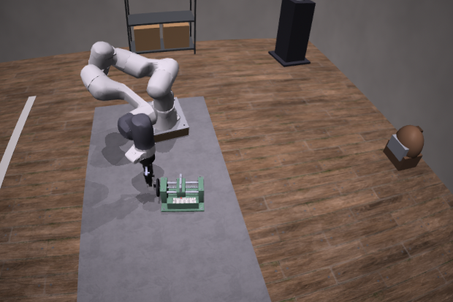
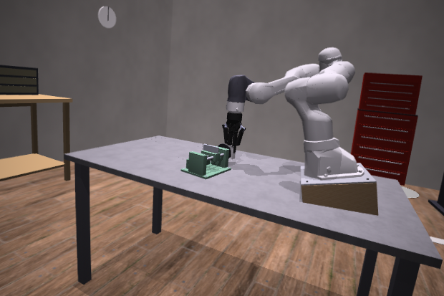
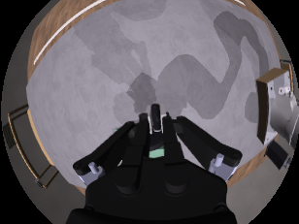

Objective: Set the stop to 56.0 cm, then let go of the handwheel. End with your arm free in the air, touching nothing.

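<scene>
Right now the black handwheel is 2 cm to the left of my hand, 1 cm below it and 1 cm ahead of it. Also, from my hand: stop carriage (13 cm to the left, 8 cm ahead, 2 cm above).
</scene>
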